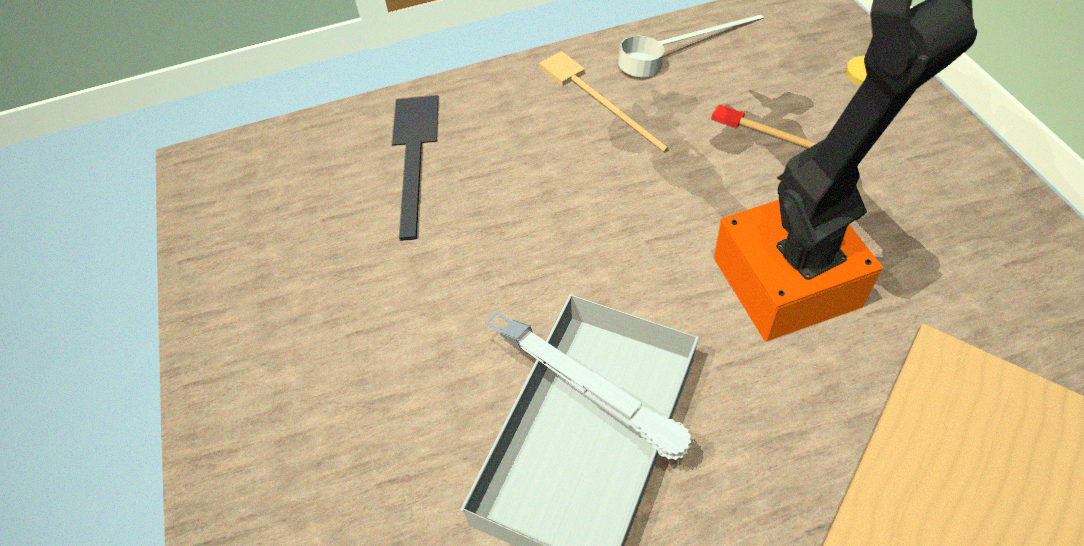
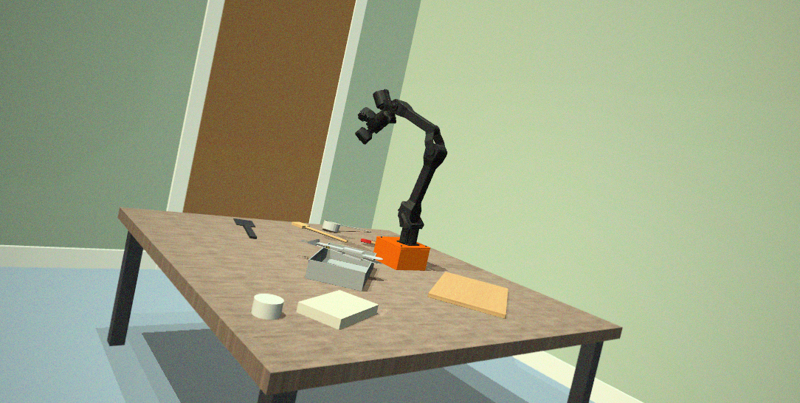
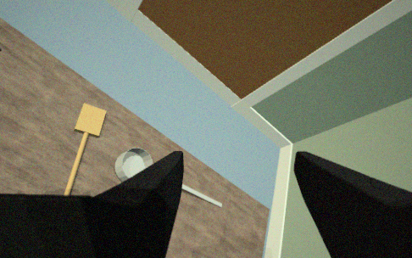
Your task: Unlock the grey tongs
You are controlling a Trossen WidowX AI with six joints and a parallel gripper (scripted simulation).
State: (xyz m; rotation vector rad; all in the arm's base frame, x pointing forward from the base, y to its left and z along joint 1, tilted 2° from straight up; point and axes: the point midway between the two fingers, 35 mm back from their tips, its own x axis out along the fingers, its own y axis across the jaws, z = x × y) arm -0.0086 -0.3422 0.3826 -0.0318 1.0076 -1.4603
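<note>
The roasting tin is 360 mm ahead of my gripper tip, 420 mm to the left of it and 420 mm below it. Also, from my gripper tip: yellow disc: 380 mm behind, 70 mm to the left, 440 mm below; black spatula: 370 mm ahead, 140 mm to the right, 450 mm below; red-headed spatula: 140 mm behind, 80 mm to the left, 440 mm below.
</note>
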